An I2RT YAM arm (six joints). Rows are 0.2 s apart.
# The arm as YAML. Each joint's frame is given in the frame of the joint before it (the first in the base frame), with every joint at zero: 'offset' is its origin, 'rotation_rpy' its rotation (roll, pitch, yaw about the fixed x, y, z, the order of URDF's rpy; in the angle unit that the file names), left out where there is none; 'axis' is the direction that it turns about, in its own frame. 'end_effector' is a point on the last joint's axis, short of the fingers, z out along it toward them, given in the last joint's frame.
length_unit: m
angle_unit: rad
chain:
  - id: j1
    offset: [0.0, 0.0, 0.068]
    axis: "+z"
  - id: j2
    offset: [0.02, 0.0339, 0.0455]
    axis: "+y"
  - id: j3
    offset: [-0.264, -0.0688, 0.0]
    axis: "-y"
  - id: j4
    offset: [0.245, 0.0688, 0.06]
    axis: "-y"
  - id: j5
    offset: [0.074, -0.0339, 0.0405]
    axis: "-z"
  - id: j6
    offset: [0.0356, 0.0, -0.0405]
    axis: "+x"
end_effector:
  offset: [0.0, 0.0, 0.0]
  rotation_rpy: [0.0, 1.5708, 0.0]
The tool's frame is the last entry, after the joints.
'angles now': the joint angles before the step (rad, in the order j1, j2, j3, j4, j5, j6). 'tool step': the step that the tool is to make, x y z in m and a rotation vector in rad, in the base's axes. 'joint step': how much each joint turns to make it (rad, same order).
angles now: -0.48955, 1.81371, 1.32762, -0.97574, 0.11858, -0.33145
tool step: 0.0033, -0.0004, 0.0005, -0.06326, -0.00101, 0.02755
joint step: 0.00890, -0.00199, -0.00348, 0.03560, 0.05271, -0.02574
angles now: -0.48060, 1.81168, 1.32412, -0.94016, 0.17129, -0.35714
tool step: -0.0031, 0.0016, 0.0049, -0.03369, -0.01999, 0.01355
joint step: 0.00187, -0.03083, -0.02129, 0.02646, 0.01852, -0.01509
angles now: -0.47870, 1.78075, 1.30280, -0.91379, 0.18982, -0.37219
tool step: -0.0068, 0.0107, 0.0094, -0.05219, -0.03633, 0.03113
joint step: 0.02231, -0.07069, -0.05184, 0.04017, 0.02773, -0.01520
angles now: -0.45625, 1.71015, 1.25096, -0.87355, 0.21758, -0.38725
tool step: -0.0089, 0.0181, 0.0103, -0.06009, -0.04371, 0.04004
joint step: 0.04339, -0.09194, -0.06837, 0.04293, 0.03567, -0.00665
